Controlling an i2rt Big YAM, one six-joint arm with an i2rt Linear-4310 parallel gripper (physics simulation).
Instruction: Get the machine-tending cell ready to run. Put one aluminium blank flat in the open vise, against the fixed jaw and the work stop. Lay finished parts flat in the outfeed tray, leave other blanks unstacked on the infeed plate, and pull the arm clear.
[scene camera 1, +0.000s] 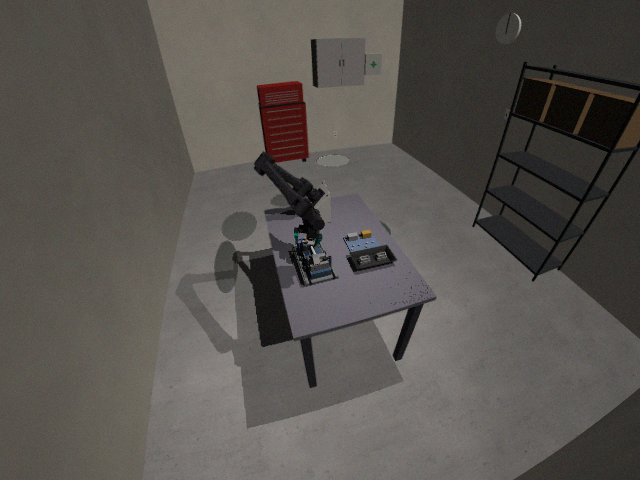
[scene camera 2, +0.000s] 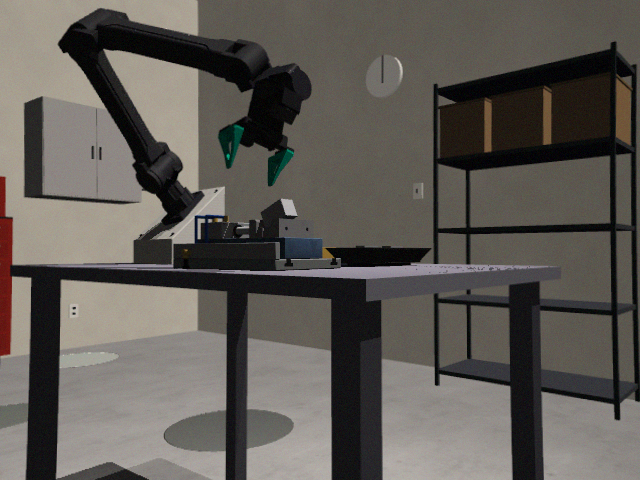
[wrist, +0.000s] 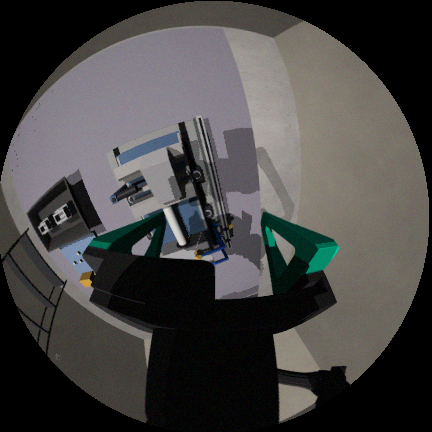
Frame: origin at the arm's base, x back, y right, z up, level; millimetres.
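Seen in the pictures: gripper, between the fingertips: (scene camera 1: 305, 245) (scene camera 2: 250, 177) (wrist: 213, 216); arm's base, origin of its link: (scene camera 1: 317, 197) (scene camera 2: 184, 209).
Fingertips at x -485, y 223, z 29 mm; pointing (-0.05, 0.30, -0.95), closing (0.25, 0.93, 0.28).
Observation:
Pixels of each thing's top centre, then the offset from my fingertips to it. "pt": a spot on its surface instead.
- vise, centre of its top: (wrist: 174, 222) (scene camera 2: 255, 219) (scene camera 1: 313, 251) dz -80, dx +34, dy -50 mm
- grey aluminium blank, centre of its top: (wrist: 159, 180) (scene camera 2: 278, 199) dz -44, dx -41, dy -39 mm
- light grey block, centre of its top: (scene camera 1: 352, 234) dz -135, dx +152, dy -340 mm
- blue infeed plate, centre of its top: (wrist: 88, 262) (scene camera 1: 362, 242) dz -171, dx +98, dy -382 mm
- yellow block, centre of its top: (scene camera 2: 325, 247) (wrist: 86, 282) (scene camera 1: 366, 232) dz -136, dx +145, dy -431 mm
- blue bent bar, a spot on its surface: (wrist: 221, 259) (scene camera 2: 201, 216) pt dz -71, dx +145, dy +1 mm
- long grey rail, centre of its top: (wrist: 217, 193) (scene camera 2: 222, 243) (scene camera 1: 298, 261) dz -130, dx +37, dy +39 mm
My gripper (scene camera 1: 307, 242) (scene camera 2: 250, 175) (wrist: 213, 216) is open and empty, its green fingers above the vise. The vise (scene camera 1: 320, 272) (scene camera 2: 301, 248) (wrist: 150, 146) stands on a grey base at the table's left side. A grey aluminium blank (scene camera 2: 287, 208) (wrist: 159, 179) rests tilted on top of the vise's jaw, not flat between the jaws. Two finished parts (scene camera 1: 363, 259) (wrist: 62, 214) lie apart in the dark outfeed tray (scene camera 1: 393, 252) (scene camera 2: 379, 255). A light grey block (scene camera 1: 352, 236) sits at the back of the blue infeed plate (scene camera 1: 361, 242) (wrist: 70, 250).
A yellow block (scene camera 1: 366, 234) (wrist: 86, 279) is at the back of the infeed plate. A blue bent bar (scene camera 2: 195, 227) (wrist: 221, 259) with yellow ends stands at the vise's rear. A long grey rail (wrist: 211, 175) runs along the vise's outer side. The arm's white mount (scene camera 2: 206, 219) is behind.

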